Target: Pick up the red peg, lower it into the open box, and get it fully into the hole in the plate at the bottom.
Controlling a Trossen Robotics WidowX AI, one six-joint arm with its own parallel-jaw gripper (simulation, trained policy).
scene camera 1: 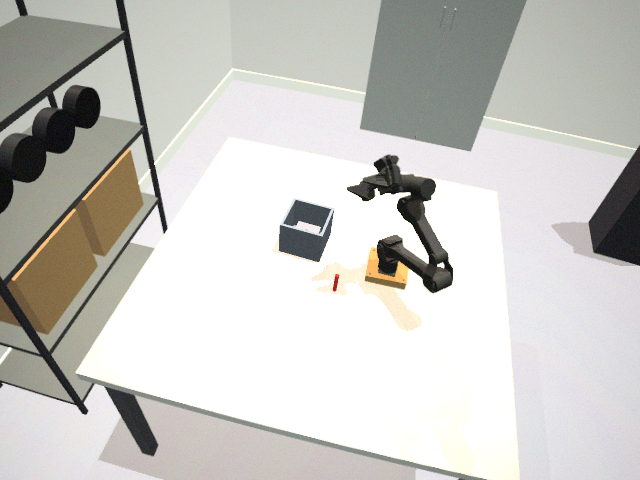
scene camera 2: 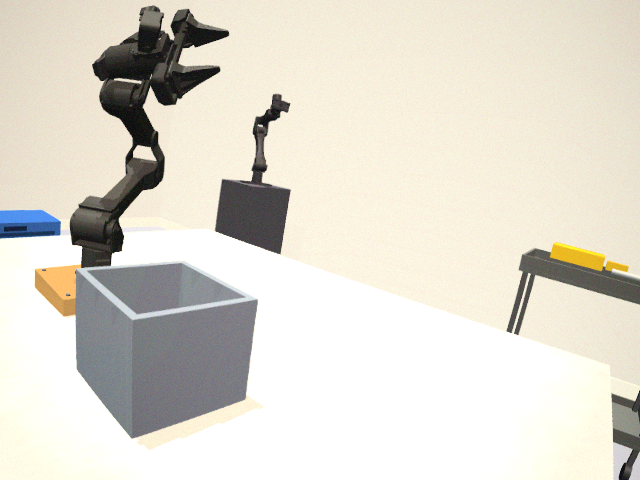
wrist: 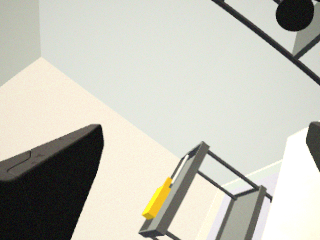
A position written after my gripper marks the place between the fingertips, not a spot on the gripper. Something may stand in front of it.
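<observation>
My gripper (scene camera 2: 224,50) is in sight, and so is my gripper (scene camera 1: 354,184) and my gripper (wrist: 205,133). I see a grey box (scene camera 2: 161,343) too, and the grey box (scene camera 1: 292,240) as well, though the grey box is out of frame in the wrist view.
</observation>
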